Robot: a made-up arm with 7 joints. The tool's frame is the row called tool. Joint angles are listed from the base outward. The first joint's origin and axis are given. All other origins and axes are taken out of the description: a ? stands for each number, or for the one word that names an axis. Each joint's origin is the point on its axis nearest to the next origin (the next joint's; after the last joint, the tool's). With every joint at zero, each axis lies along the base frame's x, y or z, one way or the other. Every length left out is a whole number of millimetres.
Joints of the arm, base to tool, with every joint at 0 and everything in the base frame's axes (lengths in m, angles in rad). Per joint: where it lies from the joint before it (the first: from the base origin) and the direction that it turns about. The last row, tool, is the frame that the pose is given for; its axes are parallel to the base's.
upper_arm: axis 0 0 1 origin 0.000 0.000 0.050
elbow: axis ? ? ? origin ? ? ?
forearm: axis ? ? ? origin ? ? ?
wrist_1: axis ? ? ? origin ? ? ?
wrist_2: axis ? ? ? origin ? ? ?
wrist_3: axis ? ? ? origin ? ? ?
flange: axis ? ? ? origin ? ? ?
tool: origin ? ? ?
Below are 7 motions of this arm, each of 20 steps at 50 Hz.
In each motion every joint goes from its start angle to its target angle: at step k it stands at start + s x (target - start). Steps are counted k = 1, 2, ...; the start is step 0. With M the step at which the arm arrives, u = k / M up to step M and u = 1 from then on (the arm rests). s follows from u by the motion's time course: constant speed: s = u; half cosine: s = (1 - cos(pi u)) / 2; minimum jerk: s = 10 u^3 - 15 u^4 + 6 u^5.
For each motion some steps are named. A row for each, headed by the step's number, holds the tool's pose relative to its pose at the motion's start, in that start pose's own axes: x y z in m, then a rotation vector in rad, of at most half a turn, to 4 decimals.
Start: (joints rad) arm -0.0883 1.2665 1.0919 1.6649 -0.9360 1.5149 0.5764
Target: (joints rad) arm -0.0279 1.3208 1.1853 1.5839 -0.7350 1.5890 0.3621
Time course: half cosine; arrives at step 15
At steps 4, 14, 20:
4: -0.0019 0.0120 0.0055 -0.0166 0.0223 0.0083
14: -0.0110 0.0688 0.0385 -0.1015 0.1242 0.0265
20: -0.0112 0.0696 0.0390 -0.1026 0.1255 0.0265

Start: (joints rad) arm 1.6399 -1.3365 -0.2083 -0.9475 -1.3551 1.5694 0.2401
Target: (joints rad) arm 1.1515 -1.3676 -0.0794 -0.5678 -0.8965 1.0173 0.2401
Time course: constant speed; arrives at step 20
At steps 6, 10, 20:
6: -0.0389 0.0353 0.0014 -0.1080 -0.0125 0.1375
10: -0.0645 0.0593 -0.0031 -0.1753 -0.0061 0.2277
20: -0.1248 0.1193 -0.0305 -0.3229 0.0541 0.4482

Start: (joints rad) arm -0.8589 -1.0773 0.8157 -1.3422 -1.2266 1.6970 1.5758
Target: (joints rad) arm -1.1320 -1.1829 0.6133 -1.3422 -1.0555 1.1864 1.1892
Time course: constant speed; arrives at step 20
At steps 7, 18, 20:
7: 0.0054 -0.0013 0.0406 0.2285 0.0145 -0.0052
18: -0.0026 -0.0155 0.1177 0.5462 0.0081 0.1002
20: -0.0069 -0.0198 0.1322 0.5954 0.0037 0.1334

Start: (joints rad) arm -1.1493 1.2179 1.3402 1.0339 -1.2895 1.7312 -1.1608
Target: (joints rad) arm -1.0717 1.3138 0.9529 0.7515 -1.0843 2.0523 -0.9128
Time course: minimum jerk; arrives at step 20
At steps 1, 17, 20:
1: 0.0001 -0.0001 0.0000 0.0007 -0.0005 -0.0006
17: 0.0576 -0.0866 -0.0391 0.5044 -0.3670 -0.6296
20: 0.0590 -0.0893 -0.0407 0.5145 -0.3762 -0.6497

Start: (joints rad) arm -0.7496 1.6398 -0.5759 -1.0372 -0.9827 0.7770 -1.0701
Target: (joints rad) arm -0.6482 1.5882 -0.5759 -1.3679 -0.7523 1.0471 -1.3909
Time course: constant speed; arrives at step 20
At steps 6, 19, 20:
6: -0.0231 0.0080 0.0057 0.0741 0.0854 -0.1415
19: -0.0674 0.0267 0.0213 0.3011 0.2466 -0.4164
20: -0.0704 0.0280 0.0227 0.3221 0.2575 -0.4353

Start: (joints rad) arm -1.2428 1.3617 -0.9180 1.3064 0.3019 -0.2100 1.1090
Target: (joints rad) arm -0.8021 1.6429 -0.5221 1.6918 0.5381 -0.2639 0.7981
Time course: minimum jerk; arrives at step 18
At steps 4, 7, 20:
4: 0.0034 0.0239 -0.0223 0.0260 0.0872 0.0642
7: 0.0027 0.0953 -0.0841 0.0965 0.3419 0.2551
20: -0.0832 0.3164 -0.2254 0.2555 1.1282 0.9244

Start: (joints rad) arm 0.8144 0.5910 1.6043 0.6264 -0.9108 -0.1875 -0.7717
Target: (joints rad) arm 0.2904 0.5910 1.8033 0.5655 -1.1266 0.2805 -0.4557
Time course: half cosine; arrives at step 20
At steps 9, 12, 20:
9: -0.0145 0.0055 -0.0590 -0.0974 -0.1526 -0.1034
12: -0.0248 0.0049 -0.0892 -0.1505 -0.2501 -0.1368
20: -0.0432 0.0005 -0.1303 -0.2201 -0.4054 -0.1554

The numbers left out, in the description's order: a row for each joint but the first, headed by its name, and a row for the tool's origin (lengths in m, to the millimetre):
elbow: axis 0 0 1, xyz 0.020 0.350 0.000
forearm: axis 0 -1 0, xyz -0.110 0.150 0.000
wrist_1: axis 0 0 1, xyz 0.330 0.000 -0.020
wrist_2: axis 0 1 0, xyz 0.080 -0.070 0.000
wrist_3: axis 0 0 -1, xyz 0.010 0.000 0.160
flange: axis 0 -1 0, xyz 0.100 0.010 0.000
tool: xyz -0.040 0.000 -0.100

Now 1 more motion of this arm.
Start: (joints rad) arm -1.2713 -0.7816 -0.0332 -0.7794 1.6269 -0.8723 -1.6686
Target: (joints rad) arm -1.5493 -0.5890 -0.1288 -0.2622 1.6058 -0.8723 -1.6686
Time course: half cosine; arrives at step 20
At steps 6, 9, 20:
6: -0.0144 0.0223 0.0381 0.0219 0.0746 -0.0465
9: -0.0282 0.0448 0.0787 0.0423 0.1538 -0.0942
20: -0.0577 0.1006 0.1887 0.0832 0.3713 -0.2183

